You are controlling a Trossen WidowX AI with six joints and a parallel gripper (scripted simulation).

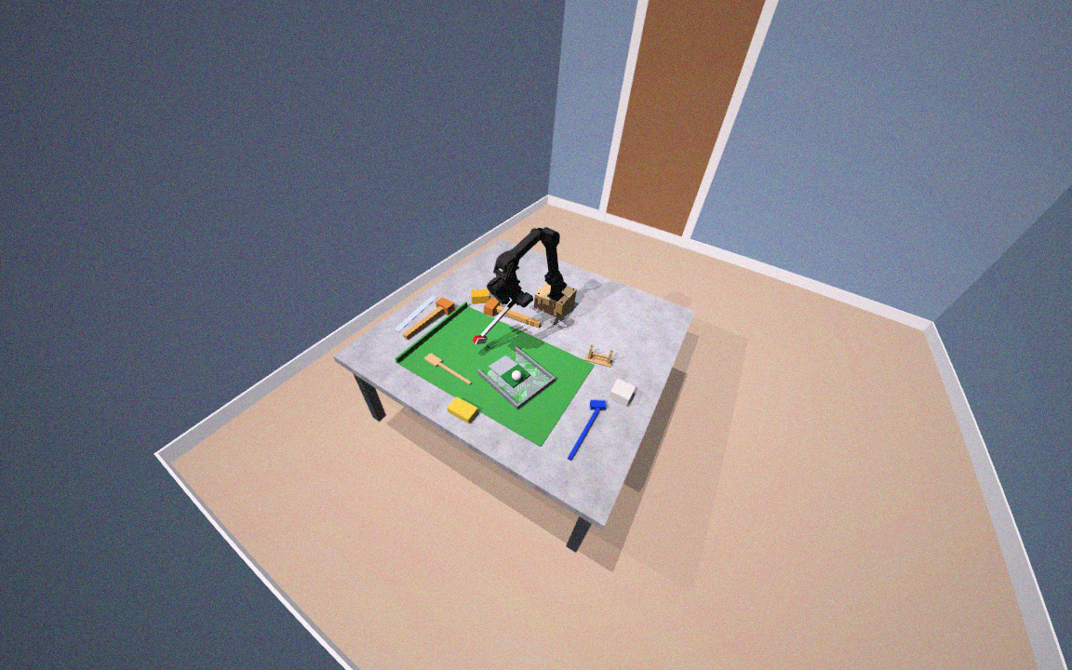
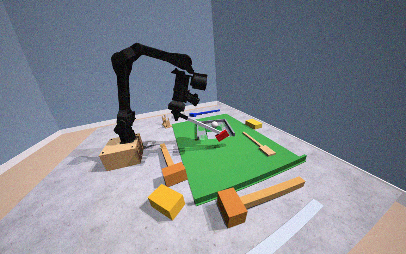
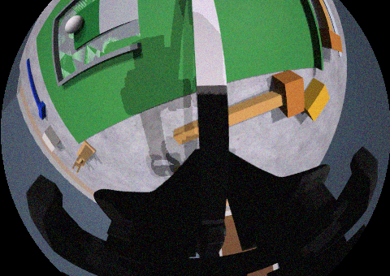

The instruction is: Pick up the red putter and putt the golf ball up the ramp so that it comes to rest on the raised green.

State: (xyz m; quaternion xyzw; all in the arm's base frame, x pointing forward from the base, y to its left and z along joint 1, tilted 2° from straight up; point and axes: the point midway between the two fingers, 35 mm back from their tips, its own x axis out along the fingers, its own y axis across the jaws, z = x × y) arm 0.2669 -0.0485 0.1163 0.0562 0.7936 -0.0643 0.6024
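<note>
The red putter lies 110 mm ahead of my gripper tip, 20 mm to the right of it and 40 mm below it. The rest, counted from my gripper tip: green mat (220 mm ahead, 60 mm to the left, 170 mm below); grey strip (210 mm ahead, 470 mm to the right, 170 mm below); white golf ball (240 mm ahead, 190 mm to the left, 140 mm below).
</note>
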